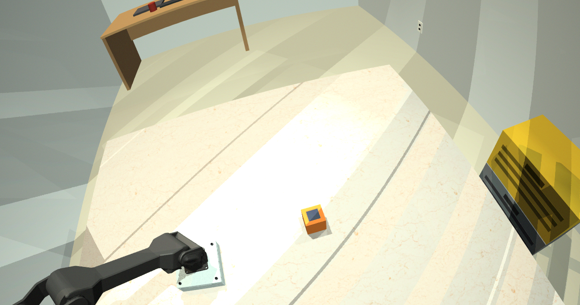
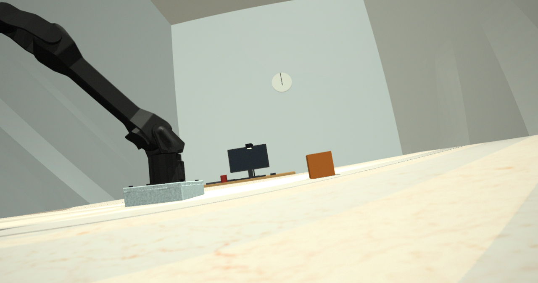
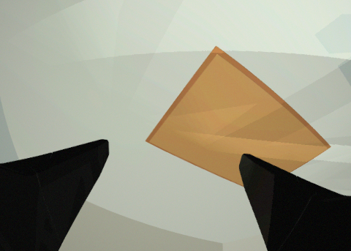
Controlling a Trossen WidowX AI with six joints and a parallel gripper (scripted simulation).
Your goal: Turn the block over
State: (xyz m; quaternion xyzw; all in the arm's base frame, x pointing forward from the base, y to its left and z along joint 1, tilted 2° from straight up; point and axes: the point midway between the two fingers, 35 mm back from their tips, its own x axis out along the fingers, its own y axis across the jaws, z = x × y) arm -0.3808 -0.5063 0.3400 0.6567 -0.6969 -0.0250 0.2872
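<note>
Right now my gripper tip is 69 cm short of the orange block, 55 cm to the right of it and 37 cm above it.
</note>
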